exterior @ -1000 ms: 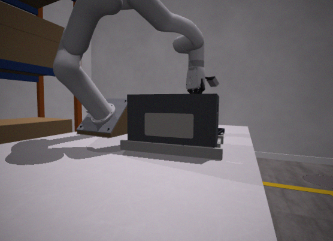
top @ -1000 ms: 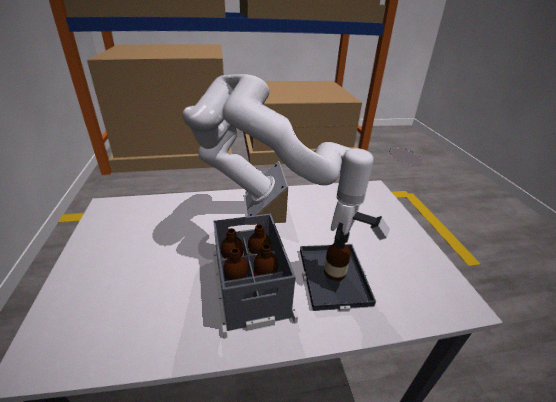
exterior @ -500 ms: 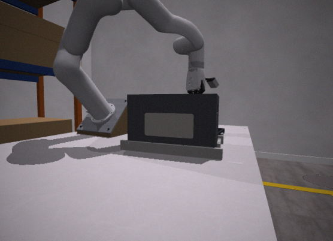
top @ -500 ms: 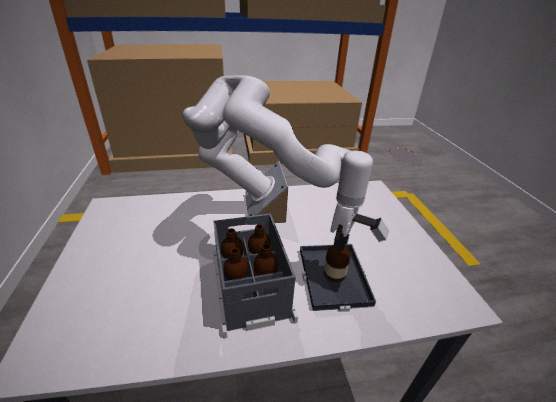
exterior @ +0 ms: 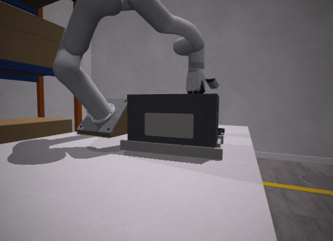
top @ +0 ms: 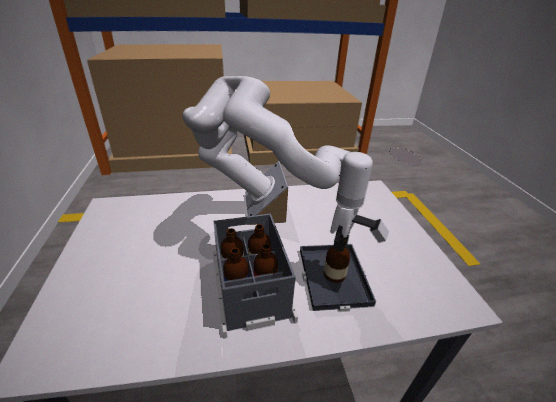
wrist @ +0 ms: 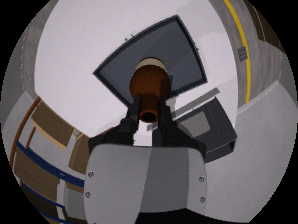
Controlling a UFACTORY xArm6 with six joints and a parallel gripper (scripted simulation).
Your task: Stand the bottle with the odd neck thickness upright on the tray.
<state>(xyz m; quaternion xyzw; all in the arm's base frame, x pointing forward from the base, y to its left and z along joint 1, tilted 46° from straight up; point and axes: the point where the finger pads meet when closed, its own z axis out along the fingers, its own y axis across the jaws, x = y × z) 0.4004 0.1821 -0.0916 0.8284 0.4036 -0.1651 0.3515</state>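
The dark tray is 140 mm below my hand. From my hand the other things lie so: glass bottle: 240 mm to the right, 80 mm behind, 70 mm below; then dark grey crate: 270 mm to the right, 70 mm below, 10 mm ahead.
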